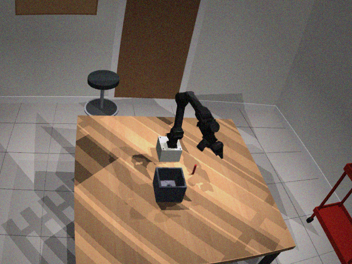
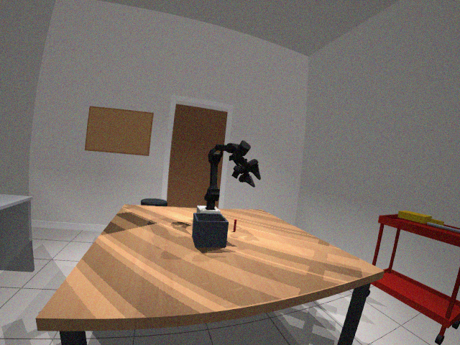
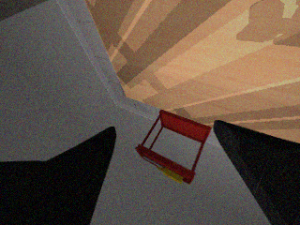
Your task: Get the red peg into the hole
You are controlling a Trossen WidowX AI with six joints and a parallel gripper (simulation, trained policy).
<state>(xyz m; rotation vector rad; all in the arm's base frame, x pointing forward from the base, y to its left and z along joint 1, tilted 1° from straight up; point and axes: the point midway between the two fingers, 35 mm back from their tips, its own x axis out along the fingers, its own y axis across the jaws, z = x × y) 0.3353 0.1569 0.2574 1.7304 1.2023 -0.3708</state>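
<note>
My gripper tip is now 300 mm above the thin red peg, 190 mm past it and 40 mm to the left of it. Also, from my gripper tip: pale plate (290 mm below, 230 mm to the right, 30 mm behind).
</note>
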